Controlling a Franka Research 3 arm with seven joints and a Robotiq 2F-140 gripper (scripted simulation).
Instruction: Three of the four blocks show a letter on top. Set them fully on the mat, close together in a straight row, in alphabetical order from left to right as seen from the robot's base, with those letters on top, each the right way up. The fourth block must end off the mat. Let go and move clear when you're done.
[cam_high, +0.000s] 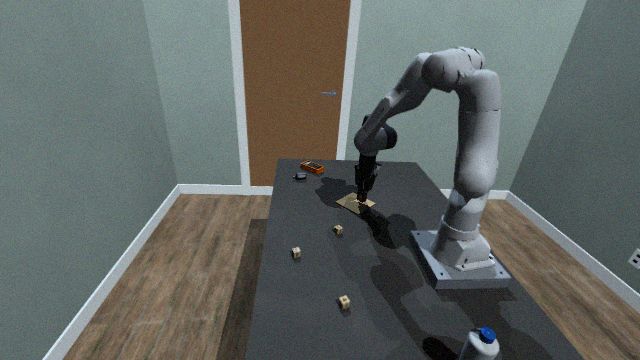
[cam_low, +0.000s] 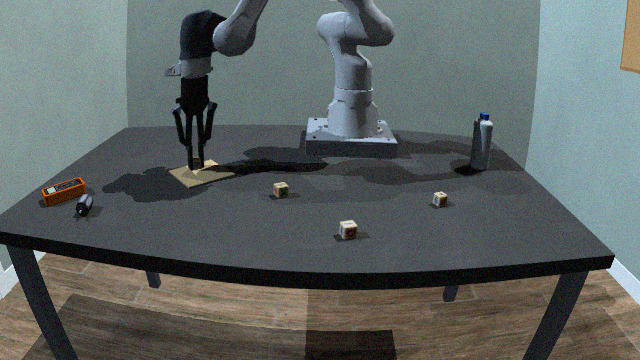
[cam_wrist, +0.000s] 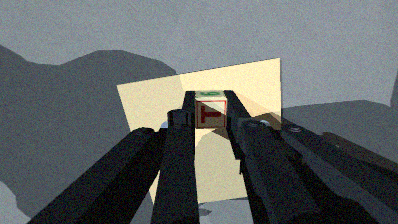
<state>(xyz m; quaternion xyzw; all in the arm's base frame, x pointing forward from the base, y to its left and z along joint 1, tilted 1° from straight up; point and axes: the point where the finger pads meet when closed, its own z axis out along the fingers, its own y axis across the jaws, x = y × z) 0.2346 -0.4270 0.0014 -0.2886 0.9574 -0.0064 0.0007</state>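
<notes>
Right now the block is 2 cm below my hand. From my hand the other things lie so: tan mat 4 cm below, 3 cm ahead, 2 cm to the left; then orange device 35 cm to the right, 23 cm ahead, 2 cm below.
</notes>
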